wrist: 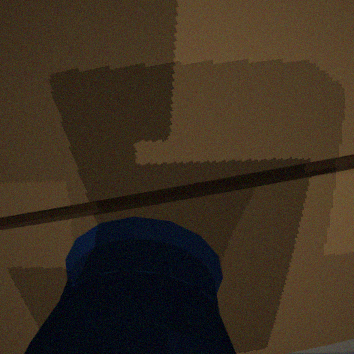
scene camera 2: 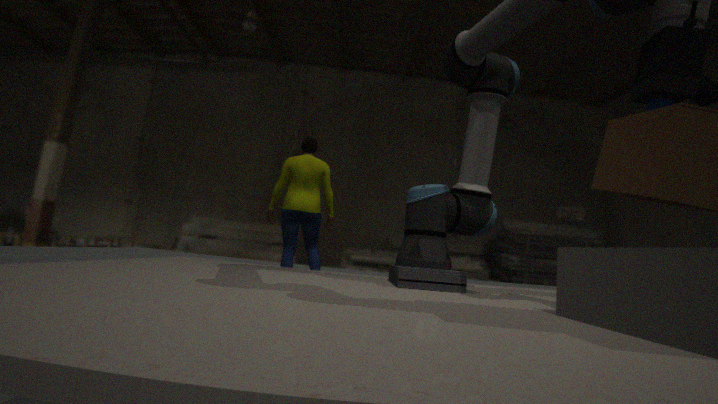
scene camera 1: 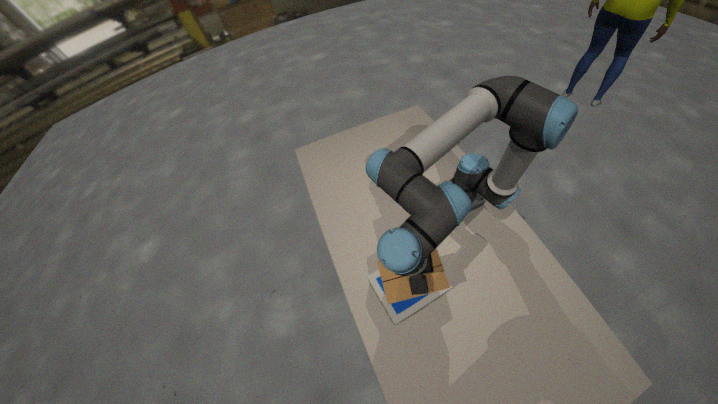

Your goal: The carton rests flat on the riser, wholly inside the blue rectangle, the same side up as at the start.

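Pixels of known places: hand, its tool point: (wrist: 143, 246); arm's base, origin of its link: (scene camera 2: 422, 267).
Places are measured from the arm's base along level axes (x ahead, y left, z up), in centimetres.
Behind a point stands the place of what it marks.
The orange-brown carton (scene camera 1: 396, 291) @[y 20.9, x 57.1, z 25.7 cm] (scene camera 2: 657, 155) @[y 10.8, x 52.6, z 20.0 cm] (wrist: 270, 110) @[y 20.7, x 51.7, z 27.4 cm] hangs in the air above the grey riser (scene camera 1: 401, 316) @[y 26.8, x 58.6, z 7.0 cm] (scene camera 2: 637, 291) @[y 8.6, x 50.7, z 1.0 cm]. In scene camera 2 a gap shows between them, and the carton's lower edge slopes. My suction gripper (scene camera 2: 658, 103) (wrist: 145, 240) has its blue cup against the carton's top and holds it. In the wrist view a dark seam crosses the carton's top beyond the cup. The blue rectangle (scene camera 1: 407, 305) @[y 25.0, x 54.6, z 7.0 cm] shows past the carton's near and left sides in scene camera 1; the rest is hidden. The carton's underside is not visible.
The riser stands on a beige mat (scene camera 1: 502, 361) @[y 62.3, x 37.4, z -5.0 cm] near its left edge. The arm's base (scene camera 2: 426, 278) @[y -2.6, x 8.1, z -2.2 cm] stands farther back on it. A person in a yellow top (scene camera 1: 631, 7) (scene camera 2: 305, 183) stands behind the arm, beyond the mat.
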